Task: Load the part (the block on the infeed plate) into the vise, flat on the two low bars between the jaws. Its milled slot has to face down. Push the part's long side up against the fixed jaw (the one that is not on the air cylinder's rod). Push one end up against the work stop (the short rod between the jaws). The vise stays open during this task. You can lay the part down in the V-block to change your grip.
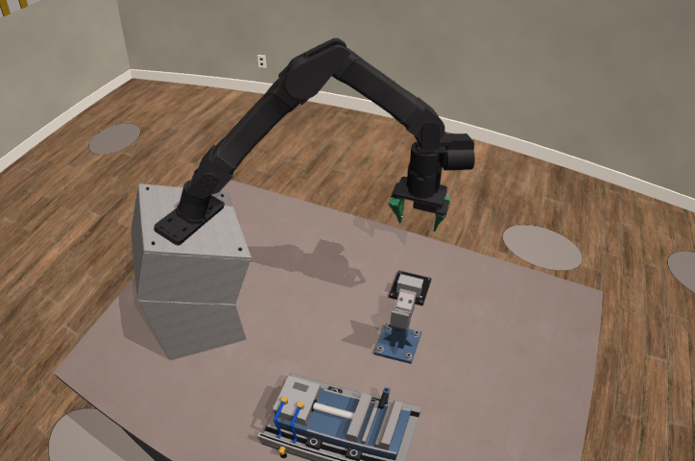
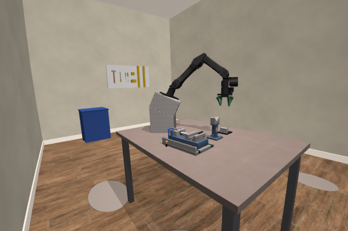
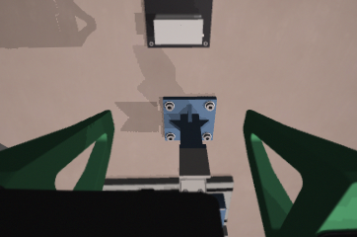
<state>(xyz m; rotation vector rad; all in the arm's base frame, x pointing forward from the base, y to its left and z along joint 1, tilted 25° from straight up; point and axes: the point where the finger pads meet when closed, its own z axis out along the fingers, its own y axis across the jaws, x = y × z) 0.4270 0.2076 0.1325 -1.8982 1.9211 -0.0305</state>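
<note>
Right now the part is 10 mm to the left of my hand and 210 mm below it. From my hand the other things lie so: black infeed plate: 10 mm to the left, 230 mm below; work stop rod: 60 mm ahead, 370 mm to the right, 150 mm below; piston rod: 30 mm behind, 420 mm to the right, 160 mm below.
</note>
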